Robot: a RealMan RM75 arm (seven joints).
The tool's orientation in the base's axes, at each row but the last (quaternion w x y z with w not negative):
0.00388, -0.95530, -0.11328, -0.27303
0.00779, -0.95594, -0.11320, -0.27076
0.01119, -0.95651, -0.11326, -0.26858
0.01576, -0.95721, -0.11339, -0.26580
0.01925, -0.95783, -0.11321, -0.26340
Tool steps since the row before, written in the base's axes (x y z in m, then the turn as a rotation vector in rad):
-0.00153, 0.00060, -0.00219, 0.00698, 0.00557, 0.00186
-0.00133, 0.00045, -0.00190, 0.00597, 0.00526, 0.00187
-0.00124, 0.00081, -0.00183, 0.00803, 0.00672, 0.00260
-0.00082, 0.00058, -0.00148, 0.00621, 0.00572, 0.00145
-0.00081, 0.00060, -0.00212, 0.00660, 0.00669, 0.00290
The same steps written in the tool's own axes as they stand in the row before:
-0.00228, -0.00104, 0.00111, 0.00793, -0.00380, 0.00244
-0.00199, -0.00082, 0.00097, 0.00703, -0.00372, 0.00189
-0.00180, -0.00114, 0.00100, 0.00942, -0.00466, 0.00243
-0.00132, -0.00079, 0.00091, 0.00711, -0.00413, 0.00241
-0.00163, -0.00082, 0.00148, 0.00837, -0.00495, 0.00145

